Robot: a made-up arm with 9 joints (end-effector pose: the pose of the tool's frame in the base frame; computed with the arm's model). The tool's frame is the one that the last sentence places.
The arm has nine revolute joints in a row. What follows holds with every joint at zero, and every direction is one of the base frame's.
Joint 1 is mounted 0.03 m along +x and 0.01 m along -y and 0.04 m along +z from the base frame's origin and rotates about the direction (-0.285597, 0.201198, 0.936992), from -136.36 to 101.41 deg.
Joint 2 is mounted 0.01 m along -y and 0.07 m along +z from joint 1 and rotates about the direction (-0.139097, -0.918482, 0.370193), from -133.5 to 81.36 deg.
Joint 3 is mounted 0.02 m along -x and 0.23 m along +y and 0.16 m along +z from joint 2 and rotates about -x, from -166.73 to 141.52 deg.
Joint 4 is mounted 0.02 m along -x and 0.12 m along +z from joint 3 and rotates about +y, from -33.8 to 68.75 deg.
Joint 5 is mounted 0.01 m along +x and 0.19 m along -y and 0.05 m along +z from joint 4 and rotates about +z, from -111.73 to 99.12 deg.
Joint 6 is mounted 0.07 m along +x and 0.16 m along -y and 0.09 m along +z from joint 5 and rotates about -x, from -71.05 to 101.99 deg.
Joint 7 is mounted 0.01 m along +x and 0.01 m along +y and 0.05 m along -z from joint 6 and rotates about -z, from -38.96 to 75.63 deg.
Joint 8 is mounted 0.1 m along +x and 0.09 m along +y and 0.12 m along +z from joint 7 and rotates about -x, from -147.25 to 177.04 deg.
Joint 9 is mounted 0.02 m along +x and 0.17 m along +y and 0.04 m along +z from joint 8 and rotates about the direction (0.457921, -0.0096, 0.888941), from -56.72 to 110.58 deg.
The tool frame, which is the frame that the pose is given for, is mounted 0.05 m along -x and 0.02 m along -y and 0.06 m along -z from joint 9; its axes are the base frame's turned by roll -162.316, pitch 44.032 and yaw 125.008 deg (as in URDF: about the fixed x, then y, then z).
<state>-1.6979 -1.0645 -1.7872 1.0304 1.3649 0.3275 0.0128 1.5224 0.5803</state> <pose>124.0 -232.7 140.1 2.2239 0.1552 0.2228</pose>
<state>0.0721 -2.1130 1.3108 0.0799 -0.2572 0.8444 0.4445 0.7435 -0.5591</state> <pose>434.5 -164.9 -277.3 -1.4804 0.4357 -1.3305</pose>
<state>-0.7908 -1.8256 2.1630 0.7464 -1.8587 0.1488 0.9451 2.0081 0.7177</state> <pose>708.6 -36.2 197.0 0.1554 1.9802 2.0934</pose>
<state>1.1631 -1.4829 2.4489 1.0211 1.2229 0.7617 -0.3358 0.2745 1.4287</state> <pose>-44.0 372.5 -1.6 0.4583 0.7489 0.9682</pose>
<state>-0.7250 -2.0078 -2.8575 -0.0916 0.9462 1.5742 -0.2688 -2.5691 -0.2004</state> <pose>173.4 153.9 77.6 1.8671 -1.2233 1.7615</pose>
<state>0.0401 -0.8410 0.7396 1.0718 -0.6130 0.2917 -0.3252 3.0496 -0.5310</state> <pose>559.0 -124.9 404.3 -2.2634 0.1822 -0.0155</pose>
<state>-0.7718 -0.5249 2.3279 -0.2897 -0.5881 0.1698 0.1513 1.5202 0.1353</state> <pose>526.6 157.3 515.6 -0.9142 -1.0634 -2.2487</pose>
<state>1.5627 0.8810 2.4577 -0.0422 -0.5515 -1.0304 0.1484 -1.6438 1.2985</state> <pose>-859.4 -310.9 52.0 -2.3621 0.7581 1.4629</pose>
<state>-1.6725 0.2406 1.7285 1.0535 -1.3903 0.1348 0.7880 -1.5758 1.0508</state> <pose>288.4 -155.7 891.5 0.8910 -0.2169 -2.3183</pose>
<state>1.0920 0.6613 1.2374 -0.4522 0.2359 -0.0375 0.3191 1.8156 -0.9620</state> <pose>-422.2 120.6 529.8 0.9168 -1.3311 0.4074</pose>
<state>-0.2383 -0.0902 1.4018 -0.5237 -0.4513 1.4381 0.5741 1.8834 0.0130</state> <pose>77.5 329.0 802.5 0.2593 2.7718 1.3673</pose>
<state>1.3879 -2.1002 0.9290 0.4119 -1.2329 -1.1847 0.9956 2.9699 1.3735</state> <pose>376.4 518.3 -224.8 -0.4347 1.2182 1.7851</pose>
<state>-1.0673 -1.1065 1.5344 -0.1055 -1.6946 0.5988 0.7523 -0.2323 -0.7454</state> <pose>423.7 -543.6 551.7 0.6784 -2.0790 -1.9200</pose>
